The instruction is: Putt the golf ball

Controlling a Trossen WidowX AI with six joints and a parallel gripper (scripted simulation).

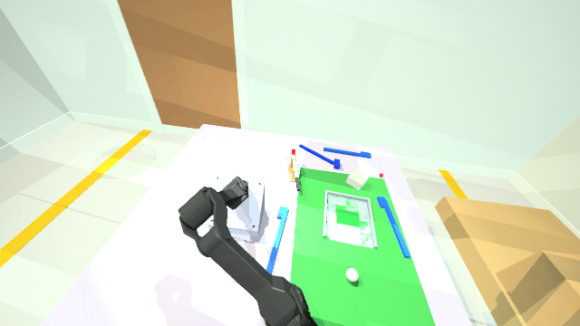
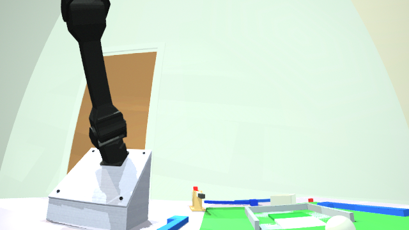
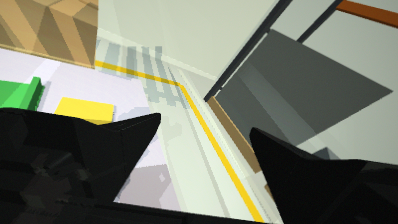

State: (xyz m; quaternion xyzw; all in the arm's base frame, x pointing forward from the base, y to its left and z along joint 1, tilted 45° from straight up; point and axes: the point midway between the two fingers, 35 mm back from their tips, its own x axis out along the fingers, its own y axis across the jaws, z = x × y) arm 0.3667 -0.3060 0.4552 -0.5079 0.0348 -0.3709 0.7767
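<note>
The tan piece lies 180 mm behind my gripper tip, 840 mm to the left of it and 220 mm below it. Round my gripper tip: small red dot (320 mm ahead, 920 mm to the left, 250 mm below); then white golf ball (60 mm ahead, 350 mm to the left, 230 mm below); then green mat (90 mm ahead, 530 mm to the left, 260 mm below).
</note>
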